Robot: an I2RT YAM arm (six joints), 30 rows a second.
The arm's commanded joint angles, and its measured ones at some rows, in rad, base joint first. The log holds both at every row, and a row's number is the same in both.
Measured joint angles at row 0: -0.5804 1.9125 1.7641 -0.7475 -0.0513 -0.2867
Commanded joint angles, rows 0 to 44: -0.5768 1.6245 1.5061 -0.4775 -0.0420 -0.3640; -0.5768 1.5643 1.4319 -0.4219 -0.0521 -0.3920; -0.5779 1.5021 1.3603 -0.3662 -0.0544 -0.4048; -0.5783 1.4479 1.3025 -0.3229 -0.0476 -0.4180; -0.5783 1.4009 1.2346 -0.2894 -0.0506 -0.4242; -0.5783 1.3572 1.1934 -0.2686 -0.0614 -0.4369; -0.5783 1.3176 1.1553 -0.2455 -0.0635 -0.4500; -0.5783 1.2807 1.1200 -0.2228 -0.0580 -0.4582; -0.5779 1.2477 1.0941 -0.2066 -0.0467 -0.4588; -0.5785 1.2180 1.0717 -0.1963 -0.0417 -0.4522; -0.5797 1.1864 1.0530 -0.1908 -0.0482 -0.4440; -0.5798 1.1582 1.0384 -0.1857 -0.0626 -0.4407; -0.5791 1.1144 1.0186 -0.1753 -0.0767 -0.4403; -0.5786 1.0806 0.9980 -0.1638 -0.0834 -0.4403; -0.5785 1.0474 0.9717 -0.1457 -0.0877 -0.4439; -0.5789 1.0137 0.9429 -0.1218 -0.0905 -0.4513; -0.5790 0.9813 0.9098 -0.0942 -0.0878 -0.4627; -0.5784 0.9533 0.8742 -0.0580 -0.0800 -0.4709; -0.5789 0.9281 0.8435 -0.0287 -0.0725 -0.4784; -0.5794 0.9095 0.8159 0.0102 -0.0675 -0.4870; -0.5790 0.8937 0.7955 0.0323 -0.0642 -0.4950; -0.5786 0.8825 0.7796 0.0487 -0.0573 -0.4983; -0.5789 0.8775 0.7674 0.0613 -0.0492 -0.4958; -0.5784 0.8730 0.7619 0.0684 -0.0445 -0.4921; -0.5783 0.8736 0.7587 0.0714 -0.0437 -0.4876; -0.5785 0.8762 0.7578 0.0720 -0.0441 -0.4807; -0.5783 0.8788 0.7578 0.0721 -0.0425 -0.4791; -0.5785 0.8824 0.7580 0.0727 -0.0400 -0.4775; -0.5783 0.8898 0.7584 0.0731 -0.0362 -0.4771; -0.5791 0.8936 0.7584 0.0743 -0.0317 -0.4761; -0.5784 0.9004 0.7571 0.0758 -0.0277 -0.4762; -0.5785 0.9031 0.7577 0.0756 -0.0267 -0.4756; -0.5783 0.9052 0.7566 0.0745 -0.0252 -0.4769; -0.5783 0.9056 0.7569 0.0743 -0.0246 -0.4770; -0.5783 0.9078 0.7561 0.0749 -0.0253 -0.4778; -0.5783 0.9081 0.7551 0.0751 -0.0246 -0.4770; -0.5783 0.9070 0.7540 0.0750 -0.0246 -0.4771; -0.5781 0.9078 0.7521 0.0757 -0.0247 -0.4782; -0.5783 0.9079 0.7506 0.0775 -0.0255 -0.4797; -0.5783 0.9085 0.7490 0.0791 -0.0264 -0.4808; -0.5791 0.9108 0.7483 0.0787 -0.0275 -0.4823; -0.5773 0.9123 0.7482 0.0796 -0.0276 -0.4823; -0.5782 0.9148 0.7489 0.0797 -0.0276 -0.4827; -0.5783 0.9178 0.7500 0.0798 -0.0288 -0.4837; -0.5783 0.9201 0.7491 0.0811 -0.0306 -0.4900
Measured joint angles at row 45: -0.5808 0.9127 0.7540 0.0212 -0.0372 -0.4721
